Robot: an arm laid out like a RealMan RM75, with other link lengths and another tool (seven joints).
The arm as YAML. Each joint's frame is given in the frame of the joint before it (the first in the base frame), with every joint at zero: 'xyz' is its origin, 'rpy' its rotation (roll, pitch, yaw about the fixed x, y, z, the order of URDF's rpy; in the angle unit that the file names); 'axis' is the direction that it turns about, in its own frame. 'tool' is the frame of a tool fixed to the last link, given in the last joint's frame.
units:
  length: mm
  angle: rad
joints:
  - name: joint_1
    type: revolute
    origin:
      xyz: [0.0, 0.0, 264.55]
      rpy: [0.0, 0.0, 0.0]
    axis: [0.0, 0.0, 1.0]
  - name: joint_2
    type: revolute
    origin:
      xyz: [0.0, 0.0, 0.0]
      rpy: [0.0, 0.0, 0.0]
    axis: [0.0, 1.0, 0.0]
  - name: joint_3
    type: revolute
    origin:
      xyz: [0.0, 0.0, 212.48]
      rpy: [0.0, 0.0, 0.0]
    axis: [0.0, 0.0, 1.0]
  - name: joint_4
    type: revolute
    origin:
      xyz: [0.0, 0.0, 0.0]
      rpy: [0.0, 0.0, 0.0]
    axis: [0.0, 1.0, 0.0]
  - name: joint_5
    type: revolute
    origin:
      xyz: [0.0, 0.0, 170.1]
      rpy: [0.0, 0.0, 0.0]
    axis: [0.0, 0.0, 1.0]
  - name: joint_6
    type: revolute
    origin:
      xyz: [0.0, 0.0, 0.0]
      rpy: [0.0, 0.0, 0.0]
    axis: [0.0, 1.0, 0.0]
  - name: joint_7
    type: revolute
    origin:
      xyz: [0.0, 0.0, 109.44]
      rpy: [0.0, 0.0, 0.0]
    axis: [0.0, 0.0, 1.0]
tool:
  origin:
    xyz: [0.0, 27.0, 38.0]
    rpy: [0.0, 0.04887, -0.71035]
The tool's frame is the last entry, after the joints.
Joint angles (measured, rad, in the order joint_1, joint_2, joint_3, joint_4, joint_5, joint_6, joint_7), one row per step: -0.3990 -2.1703 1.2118 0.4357 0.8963 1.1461 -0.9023; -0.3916 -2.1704 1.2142 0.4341 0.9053 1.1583 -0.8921; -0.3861 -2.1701 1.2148 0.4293 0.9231 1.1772 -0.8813; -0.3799 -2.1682 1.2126 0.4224 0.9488 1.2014 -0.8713; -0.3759 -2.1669 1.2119 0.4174 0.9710 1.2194 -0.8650; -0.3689 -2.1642 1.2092 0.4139 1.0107 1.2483 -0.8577; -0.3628 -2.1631 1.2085 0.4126 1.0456 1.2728 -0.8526; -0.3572 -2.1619 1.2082 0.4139 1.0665 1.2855 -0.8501; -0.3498 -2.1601 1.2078 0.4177 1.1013 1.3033 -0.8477; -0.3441 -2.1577 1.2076 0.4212 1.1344 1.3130 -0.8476; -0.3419 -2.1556 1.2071 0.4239 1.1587 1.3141 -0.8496; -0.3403 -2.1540 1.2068 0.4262 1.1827 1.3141 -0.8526; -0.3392 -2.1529 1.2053 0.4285 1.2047 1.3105 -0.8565
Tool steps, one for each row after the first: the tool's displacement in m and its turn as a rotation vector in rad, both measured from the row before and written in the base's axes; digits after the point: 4 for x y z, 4 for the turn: -0.0009 -0.0034 -0.0014 -0.0035 0.0085 -0.0112; -0.0004 -0.0044 -0.0022 -0.0092 0.0107 -0.0192; -0.0010 -0.0055 -0.0022 -0.0134 0.0125 -0.0226; -0.0005 -0.0044 -0.0021 -0.0135 0.0102 -0.0187; -0.0007 -0.0070 -0.0027 -0.0221 0.0167 -0.0322; -0.0001 -0.0063 -0.0027 -0.0215 0.0130 -0.0290; -0.0007 -0.0038 -0.0013 -0.0119 0.0091 -0.0151; -0.0009 -0.0056 -0.0021 -0.0202 0.0156 -0.0245; -0.0016 -0.0045 -0.0021 -0.0200 0.0183 -0.0174; -0.0015 -0.0023 -0.0016 -0.0146 0.0160 -0.0086; -0.0014 -0.0022 -0.0017 -0.0154 0.0155 -0.0073; -0.0016 -0.0016 -0.0016 -0.0131 0.0152 -0.0030
